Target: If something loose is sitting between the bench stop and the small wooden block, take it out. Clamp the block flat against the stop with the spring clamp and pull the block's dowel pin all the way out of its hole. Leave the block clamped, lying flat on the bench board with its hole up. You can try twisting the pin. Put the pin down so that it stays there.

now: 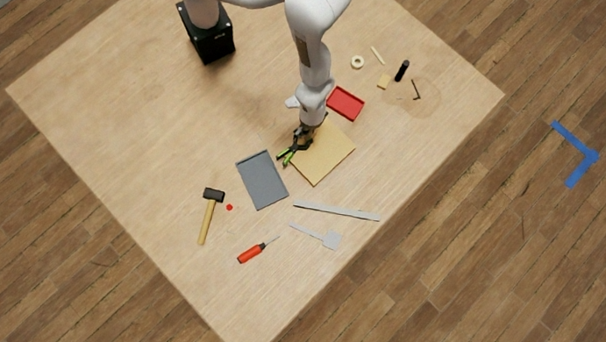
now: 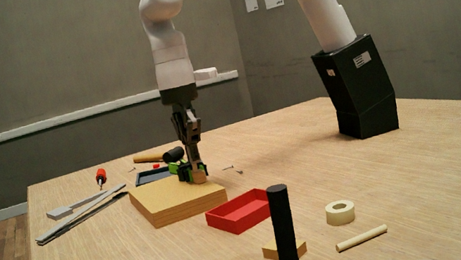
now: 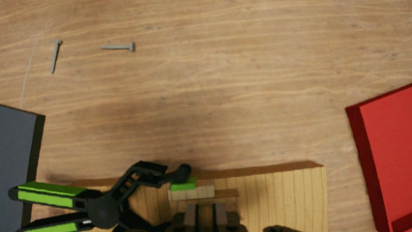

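The dowel pin lies 2 cm below my hand. The rest, counted from my hand: wooden block (5 cm below); tan bench board (6 cm ahead, 1 cm to the right, 7 cm below); red tray (18 cm to the left, 9 cm below).
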